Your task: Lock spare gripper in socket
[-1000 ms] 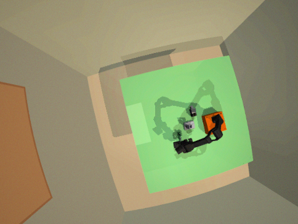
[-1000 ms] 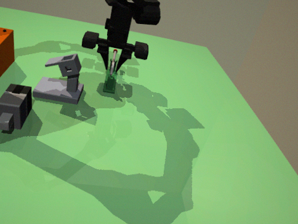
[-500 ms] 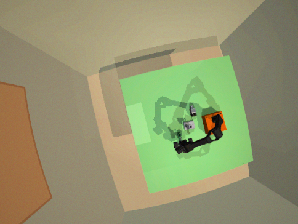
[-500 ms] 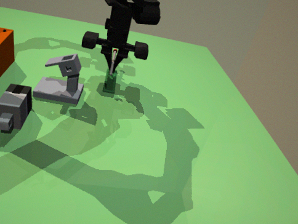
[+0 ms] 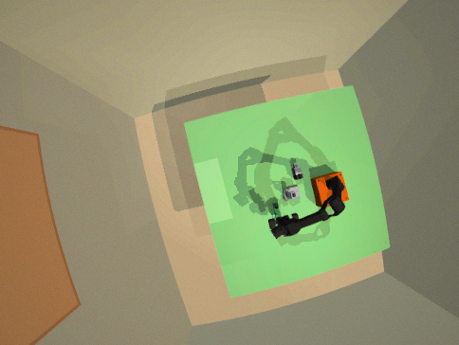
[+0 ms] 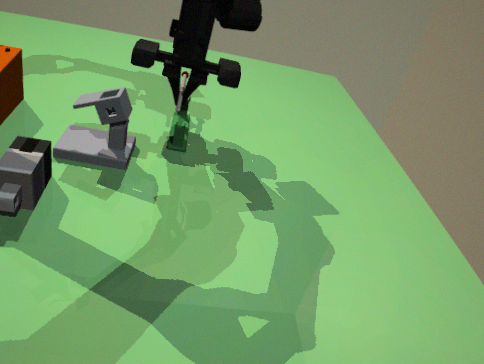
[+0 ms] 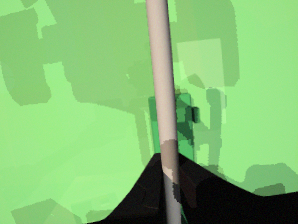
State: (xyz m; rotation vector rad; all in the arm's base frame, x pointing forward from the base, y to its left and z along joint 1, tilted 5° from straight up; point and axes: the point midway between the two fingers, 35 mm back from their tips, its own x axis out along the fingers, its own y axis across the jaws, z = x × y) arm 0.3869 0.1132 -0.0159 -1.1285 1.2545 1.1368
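Now: gripper tip 1 cm short of the green rest, 4 cm to the left of it and 1 cm above it. Round my gripper tip: grey mount 12 cm behind, 13 cm to the right, 1 cm above; then spare gripper 21 cm behind, 27 cm to the right, 1 cm below.
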